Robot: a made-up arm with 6 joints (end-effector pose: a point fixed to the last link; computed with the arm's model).
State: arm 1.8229 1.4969 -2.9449 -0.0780 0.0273 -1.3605
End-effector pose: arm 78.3 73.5 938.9 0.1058 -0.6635 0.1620 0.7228
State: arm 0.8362 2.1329 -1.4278 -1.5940 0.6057 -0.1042
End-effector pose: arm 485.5 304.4 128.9 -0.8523 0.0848 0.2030 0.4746
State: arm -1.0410 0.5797 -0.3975 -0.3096 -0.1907 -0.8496
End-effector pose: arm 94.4 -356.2 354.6 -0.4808 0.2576 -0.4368 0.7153
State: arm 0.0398 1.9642 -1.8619 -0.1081 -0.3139 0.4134
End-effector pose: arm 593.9 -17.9 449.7 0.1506 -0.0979 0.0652 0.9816
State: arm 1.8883 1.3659 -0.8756 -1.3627 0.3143 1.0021
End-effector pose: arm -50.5 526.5 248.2 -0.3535 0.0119 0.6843 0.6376
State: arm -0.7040 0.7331 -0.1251 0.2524 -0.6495 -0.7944
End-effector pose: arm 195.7 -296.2 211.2 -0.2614 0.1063 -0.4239 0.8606
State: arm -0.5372 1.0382 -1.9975 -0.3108 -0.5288 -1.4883
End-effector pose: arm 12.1 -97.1 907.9 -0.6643 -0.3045 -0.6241 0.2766
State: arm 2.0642 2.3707 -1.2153 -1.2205 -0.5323 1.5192
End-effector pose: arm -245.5 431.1 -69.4 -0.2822 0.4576 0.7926 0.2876
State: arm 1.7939 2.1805 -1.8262 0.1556 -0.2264 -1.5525
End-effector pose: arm -58.0 675.9 251.4 -0.4496 -0.4651 0.5784 0.4970
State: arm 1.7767 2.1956 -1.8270 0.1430 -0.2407 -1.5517
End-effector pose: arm -46.7 677.6 244.7 -0.4560 -0.4651 0.5713 0.4994
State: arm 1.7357 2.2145 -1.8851 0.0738 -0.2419 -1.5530
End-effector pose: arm -20.8 684.8 265.9 -0.4650 -0.4892 0.5393 0.5036
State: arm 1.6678 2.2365 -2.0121 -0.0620 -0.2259 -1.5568
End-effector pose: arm 23.1 692.1 321.9 -0.4805 -0.5375 0.4720 0.5074
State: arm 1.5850 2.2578 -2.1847 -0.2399 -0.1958 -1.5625
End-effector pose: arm 78.3 686.2 402.5 -0.5062 -0.5911 0.3718 0.5062
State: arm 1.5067 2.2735 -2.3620 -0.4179 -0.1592 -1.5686
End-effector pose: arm 129.8 661.1 487.3 -0.5377 -0.6287 0.2588 0.4987
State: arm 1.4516 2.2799 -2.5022 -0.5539 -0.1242 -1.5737
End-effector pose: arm 163.5 627.6 554.8 -0.5640 -0.6443 0.1649 0.4896
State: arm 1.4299 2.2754 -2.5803 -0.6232 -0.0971 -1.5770
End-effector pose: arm 175.8 603.3 594.8 -0.5760 -0.6476 0.1133 0.4859
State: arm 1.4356 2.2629 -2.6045 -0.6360 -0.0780 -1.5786
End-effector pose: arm 172.9 593.7 611.8 -0.5751 -0.6484 0.1010 0.4884
